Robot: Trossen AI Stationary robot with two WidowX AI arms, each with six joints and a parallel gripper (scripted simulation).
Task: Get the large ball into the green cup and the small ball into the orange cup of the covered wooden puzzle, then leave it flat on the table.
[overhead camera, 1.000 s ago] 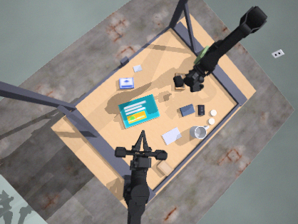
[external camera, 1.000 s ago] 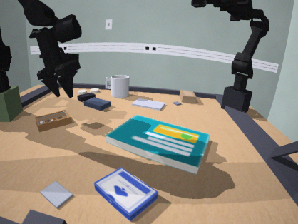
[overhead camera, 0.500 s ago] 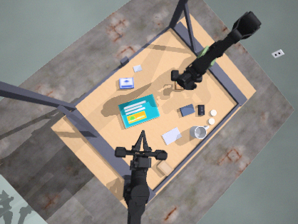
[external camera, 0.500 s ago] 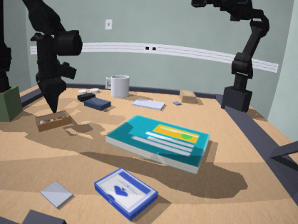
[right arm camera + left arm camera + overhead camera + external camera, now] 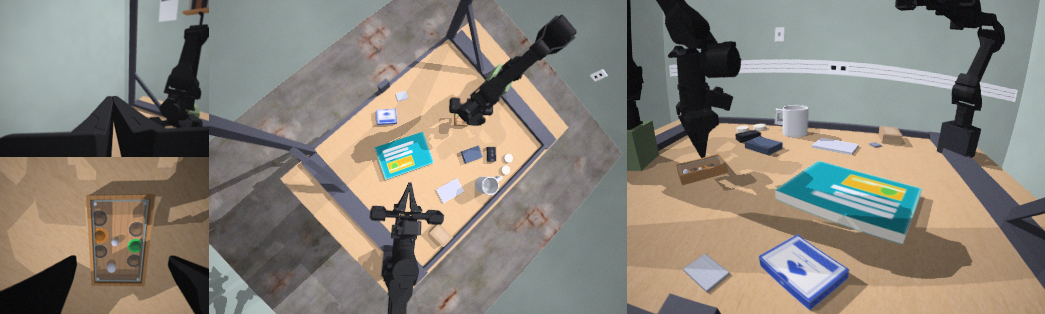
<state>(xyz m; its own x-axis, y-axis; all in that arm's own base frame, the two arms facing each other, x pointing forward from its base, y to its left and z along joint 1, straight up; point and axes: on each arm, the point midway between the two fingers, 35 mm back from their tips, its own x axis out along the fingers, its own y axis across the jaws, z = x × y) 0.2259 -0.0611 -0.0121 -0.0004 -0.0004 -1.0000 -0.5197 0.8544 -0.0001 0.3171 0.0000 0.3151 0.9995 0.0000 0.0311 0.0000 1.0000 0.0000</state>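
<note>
My left hand is 80 mm above the covered wooden puzzle. The rest, counted from my left hand: dark blue box 140 mm to the right, 140 mm ahead, 80 mm below.
</note>
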